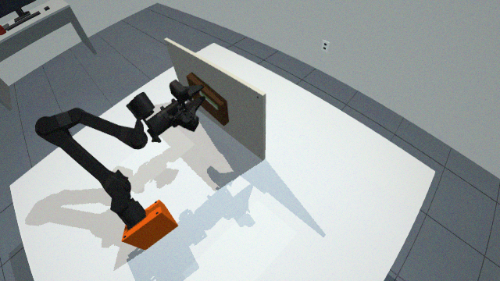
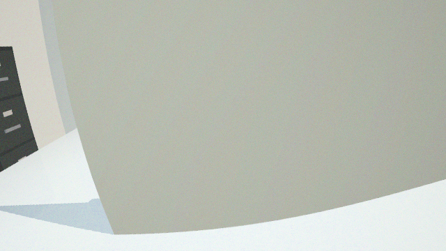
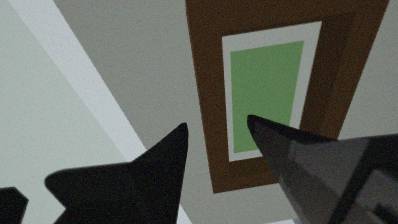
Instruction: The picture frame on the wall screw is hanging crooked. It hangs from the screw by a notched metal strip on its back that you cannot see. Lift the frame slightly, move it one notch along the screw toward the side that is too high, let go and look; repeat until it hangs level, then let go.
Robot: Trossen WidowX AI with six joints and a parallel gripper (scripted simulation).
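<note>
Now: the brown wooden picture frame 50 mm below my gripper tip, 20 mm ahead of it and 10 mm to the left of it. The rest, counted from my gripper tip: cream wall board (60 mm below, 30 mm ahead, 20 mm to the left).
</note>
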